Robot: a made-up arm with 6 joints. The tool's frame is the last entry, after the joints. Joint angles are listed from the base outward. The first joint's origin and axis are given. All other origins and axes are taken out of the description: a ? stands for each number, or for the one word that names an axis. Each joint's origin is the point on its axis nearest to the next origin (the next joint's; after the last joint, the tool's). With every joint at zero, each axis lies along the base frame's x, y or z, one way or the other. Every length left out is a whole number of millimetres.
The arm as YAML. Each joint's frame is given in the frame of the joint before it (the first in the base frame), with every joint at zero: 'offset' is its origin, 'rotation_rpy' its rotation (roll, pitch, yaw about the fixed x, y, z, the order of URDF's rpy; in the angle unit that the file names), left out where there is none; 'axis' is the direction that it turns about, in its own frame. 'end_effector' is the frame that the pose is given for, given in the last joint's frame.
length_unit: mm
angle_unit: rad
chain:
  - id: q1
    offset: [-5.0, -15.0, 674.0]
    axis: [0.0, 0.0, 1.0]
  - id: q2
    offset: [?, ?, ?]
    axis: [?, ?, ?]
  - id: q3
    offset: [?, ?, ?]
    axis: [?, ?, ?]
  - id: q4
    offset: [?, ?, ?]
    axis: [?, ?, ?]
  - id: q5
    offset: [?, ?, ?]
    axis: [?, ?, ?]
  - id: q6
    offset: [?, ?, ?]
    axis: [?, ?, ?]
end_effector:
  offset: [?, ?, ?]
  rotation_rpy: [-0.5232, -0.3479, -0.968]
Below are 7 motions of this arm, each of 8 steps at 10 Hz.
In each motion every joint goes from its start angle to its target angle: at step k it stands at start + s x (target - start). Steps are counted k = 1, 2, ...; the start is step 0. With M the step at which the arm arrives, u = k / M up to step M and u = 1 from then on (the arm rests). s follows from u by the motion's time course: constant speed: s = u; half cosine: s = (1 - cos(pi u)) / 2; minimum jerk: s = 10 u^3 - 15 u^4 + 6 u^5.
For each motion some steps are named. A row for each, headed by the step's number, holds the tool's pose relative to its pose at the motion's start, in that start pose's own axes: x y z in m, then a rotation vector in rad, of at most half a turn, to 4 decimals.
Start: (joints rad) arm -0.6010 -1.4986 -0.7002 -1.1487 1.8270 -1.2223
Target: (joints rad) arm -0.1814 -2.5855 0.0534 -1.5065 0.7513 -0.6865
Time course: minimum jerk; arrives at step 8
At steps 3, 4, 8:
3: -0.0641 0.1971 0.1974 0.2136 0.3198 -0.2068
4: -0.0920 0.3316 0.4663 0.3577 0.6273 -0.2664
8: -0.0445 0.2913 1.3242 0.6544 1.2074 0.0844

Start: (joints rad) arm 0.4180 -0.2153 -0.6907 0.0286 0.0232 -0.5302
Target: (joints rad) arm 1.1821 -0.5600 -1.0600 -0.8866 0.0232 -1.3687
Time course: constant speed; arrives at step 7
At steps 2, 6, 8:
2: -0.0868 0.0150 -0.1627 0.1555 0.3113 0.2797
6: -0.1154 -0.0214 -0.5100 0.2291 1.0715 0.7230
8: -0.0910 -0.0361 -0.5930 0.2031 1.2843 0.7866

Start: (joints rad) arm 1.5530 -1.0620 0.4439 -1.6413 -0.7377 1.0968
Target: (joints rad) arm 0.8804 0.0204 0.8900 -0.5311 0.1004 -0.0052
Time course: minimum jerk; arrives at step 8
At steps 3, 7, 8:
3: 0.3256 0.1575 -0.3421 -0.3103 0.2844 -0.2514
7: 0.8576 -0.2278 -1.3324 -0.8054 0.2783 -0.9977
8: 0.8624 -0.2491 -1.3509 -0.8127 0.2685 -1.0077

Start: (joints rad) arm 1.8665 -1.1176 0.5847 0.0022 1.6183 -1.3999
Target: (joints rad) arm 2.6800 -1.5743 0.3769 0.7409 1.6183 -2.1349
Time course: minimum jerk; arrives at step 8
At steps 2, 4, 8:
2: 0.0457 -0.0036 0.1500 0.0490 0.0360 0.0300
4: 0.1334 -0.1426 0.7598 0.1973 0.1576 0.1384
8: -0.0206 -0.5451 1.4959 0.3073 0.2991 0.2242

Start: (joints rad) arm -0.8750 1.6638 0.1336 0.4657 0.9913 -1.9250
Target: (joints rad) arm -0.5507 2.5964 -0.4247 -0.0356 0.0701 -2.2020
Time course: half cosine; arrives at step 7
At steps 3, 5, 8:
3: 0.4396 -0.3527 -0.5588 0.0781 0.5309 -0.7898
5: 0.5076 -0.9049 -1.0376 0.2166 0.8450 -1.7877
8: 0.4199 -1.1458 -1.1697 0.3184 0.8621 -2.2629

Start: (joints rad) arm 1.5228 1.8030 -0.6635 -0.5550 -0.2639 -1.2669
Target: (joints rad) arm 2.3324 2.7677 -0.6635 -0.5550 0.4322 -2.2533
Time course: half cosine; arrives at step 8
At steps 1, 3, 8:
1: 0.0020 0.0419 -0.0032 0.0482 0.0103 -0.0196
3: 0.0705 0.3100 0.0119 0.4111 0.0489 -0.1187
8: 0.4532 0.5528 0.3240 1.3474 -0.1279 -0.0306

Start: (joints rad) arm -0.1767 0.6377 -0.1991 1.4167 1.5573 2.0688
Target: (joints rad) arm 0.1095 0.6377 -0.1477 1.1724 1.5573 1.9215
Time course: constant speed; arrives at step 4
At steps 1, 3, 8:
1: 0.0649 0.0768 0.0263 -0.0196 0.0565 -0.0088
3: 0.2113 0.2174 0.0762 -0.0535 0.1786 -0.0291
8: 0.2922 0.2807 0.0995 -0.0674 0.2441 -0.0405

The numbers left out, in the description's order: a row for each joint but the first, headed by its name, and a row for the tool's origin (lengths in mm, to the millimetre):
q2: xyz 18.0 42.0 0.0, axis 0.0 1.0 0.0
q3: xyz -11.0 0.0 1540.0, axis 0.0 -1.0 0.0
q4: xyz 830.0 0.0 8.0, axis -1.0 0.0 0.0
q5: xyz 0.0 -326.0 -14.0, axis 0.0 -1.0 0.0
q6: xyz -14.0 0.0 4.0, axis -1.0 0.0 0.0
tool: xyz 0.0 15.0 -29.0

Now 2 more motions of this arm.
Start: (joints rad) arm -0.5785 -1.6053 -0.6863 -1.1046 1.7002 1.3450
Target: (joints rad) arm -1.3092 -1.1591 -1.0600 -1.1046 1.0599 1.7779
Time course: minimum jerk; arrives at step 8
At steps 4, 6, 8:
4: -0.1857 -0.1897 -0.0635 -0.1315 -0.7732 -0.0546
6: -0.2959 -0.3026 -0.1304 -0.4226 -1.3084 -0.1381
8: -0.3222 -0.3299 -0.1466 -0.5257 -1.4277 -0.1568

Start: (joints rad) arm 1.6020 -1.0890 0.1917 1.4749 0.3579 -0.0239
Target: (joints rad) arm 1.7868 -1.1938 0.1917 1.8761 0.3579 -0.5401
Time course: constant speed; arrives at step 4
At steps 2, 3, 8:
2: -0.0235 -0.1022 -0.0820 0.0895 0.1039 0.0146
3: -0.0437 -0.1506 -0.1243 0.1304 0.1577 0.0241
8: -0.0695 -0.1968 -0.1672 0.1689 0.2130 0.0346

